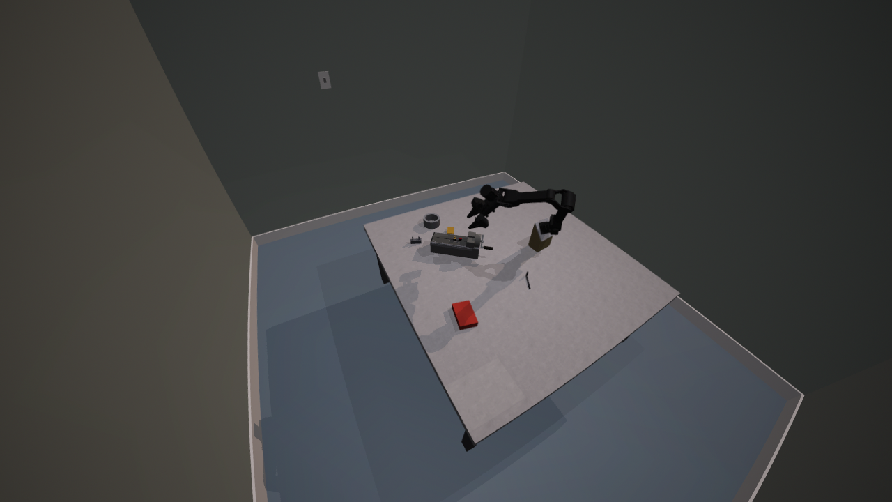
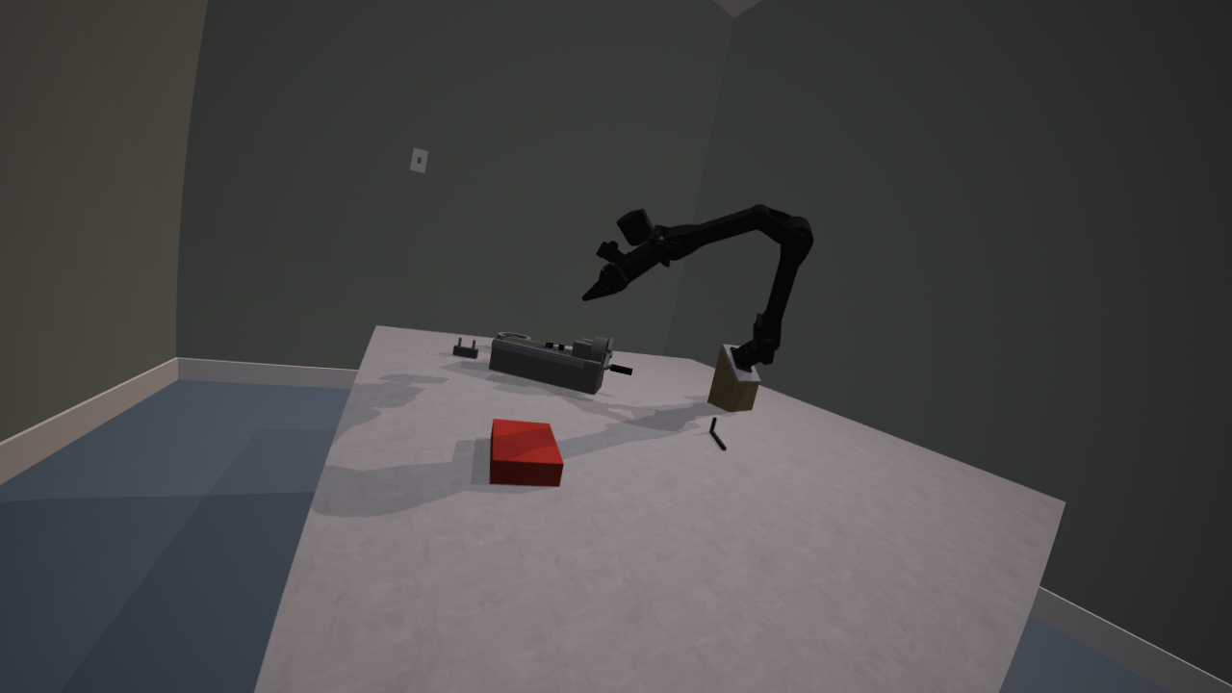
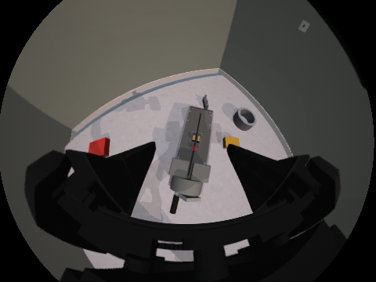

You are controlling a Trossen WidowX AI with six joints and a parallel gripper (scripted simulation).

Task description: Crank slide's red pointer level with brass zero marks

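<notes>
My gripper tip is now 90 mm past the black crank handle, 80 mm to the right of it and 140 mm above it. From my gripper tip the other things lie so: dark clip: 210 mm ahead, 190 mm to the right, 180 mm below; then yellow block: 10 mm behind, 180 mm to the right, 190 mm below; then red pointer: 20 mm ahead, 30 mm to the right, 120 mm below.
</notes>
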